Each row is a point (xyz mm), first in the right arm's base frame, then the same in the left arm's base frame.
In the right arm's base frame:
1: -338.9 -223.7 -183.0
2: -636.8 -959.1 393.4
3: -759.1 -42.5 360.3
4: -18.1 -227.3 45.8
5: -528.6 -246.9 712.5
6: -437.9 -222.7 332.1
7: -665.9 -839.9 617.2
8: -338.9 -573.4 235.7
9: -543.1 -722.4 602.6
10: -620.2 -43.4 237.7
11: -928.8 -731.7 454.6
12: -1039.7 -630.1 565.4
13: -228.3 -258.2 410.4
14: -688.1 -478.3 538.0
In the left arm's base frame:
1: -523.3 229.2 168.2
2: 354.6 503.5 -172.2
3: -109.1 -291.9 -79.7
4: -342.6 227.6 518.4
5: 282.2 -206.2 162.2
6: -67.6 -30.3 177.7
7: 494.3 294.8 -126.9
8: 11.2 338.2 170.1
9: 416.8 239.3 14.5
10: -224.8 -194.7 27.5
11: 317.2 196.3 -384.2
12: 372.0 27.8 -443.5
13: 4.3 28.2 384.4
14: 251.9 18.2 -79.0

